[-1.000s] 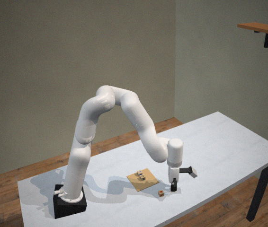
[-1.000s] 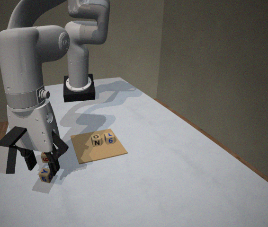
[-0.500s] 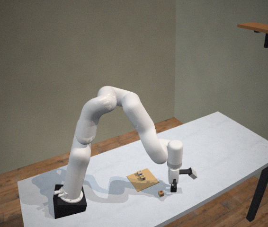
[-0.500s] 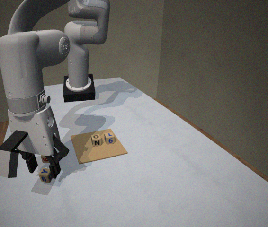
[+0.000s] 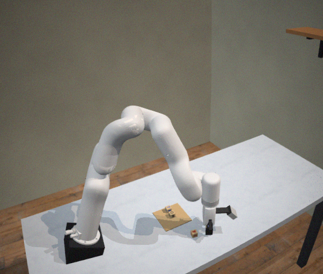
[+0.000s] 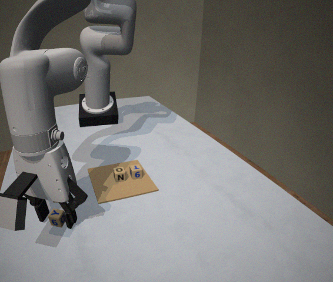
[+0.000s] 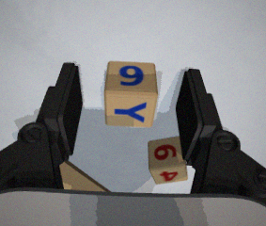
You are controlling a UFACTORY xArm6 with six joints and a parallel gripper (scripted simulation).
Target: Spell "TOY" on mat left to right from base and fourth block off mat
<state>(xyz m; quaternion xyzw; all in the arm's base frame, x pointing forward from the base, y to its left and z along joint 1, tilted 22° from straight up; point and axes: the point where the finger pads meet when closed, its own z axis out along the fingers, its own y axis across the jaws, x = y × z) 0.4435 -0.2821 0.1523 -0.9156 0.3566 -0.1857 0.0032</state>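
My gripper is now 1 cm above the Y block. From my hand the other things lie so: tan mat: 6 cm behind, 18 cm to the left, 2 cm below.
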